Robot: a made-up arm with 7 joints. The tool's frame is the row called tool.
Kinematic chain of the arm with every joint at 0, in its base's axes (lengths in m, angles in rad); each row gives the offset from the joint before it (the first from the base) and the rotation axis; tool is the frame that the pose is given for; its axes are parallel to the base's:
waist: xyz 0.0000 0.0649 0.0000 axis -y
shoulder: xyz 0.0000 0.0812 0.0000 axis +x
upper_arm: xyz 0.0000 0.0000 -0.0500 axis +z
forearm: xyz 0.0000 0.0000 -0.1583 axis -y
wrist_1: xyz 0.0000 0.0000 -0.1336 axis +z
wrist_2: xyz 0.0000 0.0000 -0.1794 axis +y
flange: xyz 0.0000 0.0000 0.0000 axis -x
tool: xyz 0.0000 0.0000 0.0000
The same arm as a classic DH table. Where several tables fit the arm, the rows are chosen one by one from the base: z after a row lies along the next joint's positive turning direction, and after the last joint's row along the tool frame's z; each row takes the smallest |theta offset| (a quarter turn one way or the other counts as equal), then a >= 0, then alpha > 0; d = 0 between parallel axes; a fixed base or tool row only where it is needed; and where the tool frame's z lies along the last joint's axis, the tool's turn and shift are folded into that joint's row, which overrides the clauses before.
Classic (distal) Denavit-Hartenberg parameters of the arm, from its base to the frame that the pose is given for. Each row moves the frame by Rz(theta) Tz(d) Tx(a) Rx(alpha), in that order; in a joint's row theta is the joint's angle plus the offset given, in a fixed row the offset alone. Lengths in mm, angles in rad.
base (fixed): theta offset 0, d 0, a 0, alpha 1.5708
waist: theta offset 1.5708, d -146.1, a 0, alpha 1.5708
shoulder: theta offset 1.5708, d 0, a 0, alpha 1.5708
upper_arm: theta offset 1.5708, d -208.3, a 0, alpha 1.5708
forearm: theta offset 0, d 0, a 0, alpha -1.5708
wrist_1: theta offset 0, d -313, a 0, alpha -1.5708
wrist_2: theta offset -1.5708, d 0, a 0, alpha 1.5708
flange: theta offset 1.5708, d 0, a 0, alpha 1.5708
tool (fixed): theta offset -1.5708, d 0, a 0, alpha 0

